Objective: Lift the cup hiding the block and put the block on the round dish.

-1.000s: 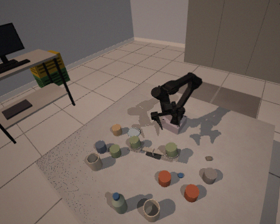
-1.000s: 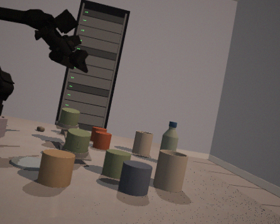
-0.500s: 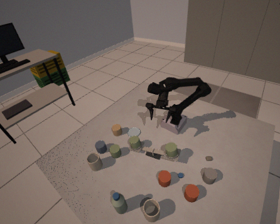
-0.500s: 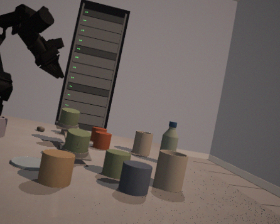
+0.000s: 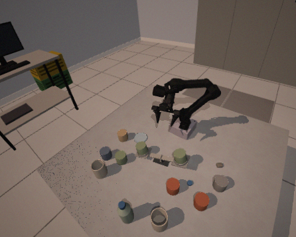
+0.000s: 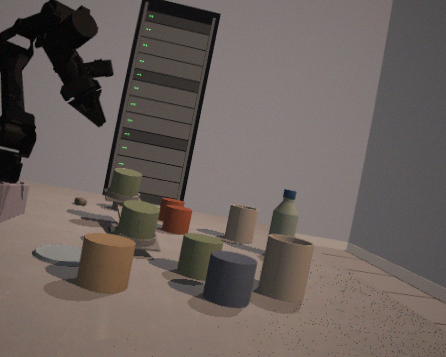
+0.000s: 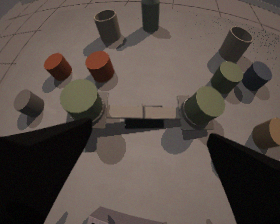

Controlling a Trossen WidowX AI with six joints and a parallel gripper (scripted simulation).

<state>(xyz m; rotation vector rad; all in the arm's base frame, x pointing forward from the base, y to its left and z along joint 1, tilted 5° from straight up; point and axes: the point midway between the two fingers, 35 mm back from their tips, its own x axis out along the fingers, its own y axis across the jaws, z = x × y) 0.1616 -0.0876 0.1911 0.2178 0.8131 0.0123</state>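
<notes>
My gripper tip is now 10 cm short of the pale green block, 12 cm to the left of it and 19 cm above it. Also, from my gripper tip: small balance (9 cm ahead, 2 cm to the left, 20 cm below); then pale round dish (2 cm behind, 20 cm to the right, 23 cm below); then tan cup (2 cm ahead, 31 cm to the right, 20 cm below).
</notes>
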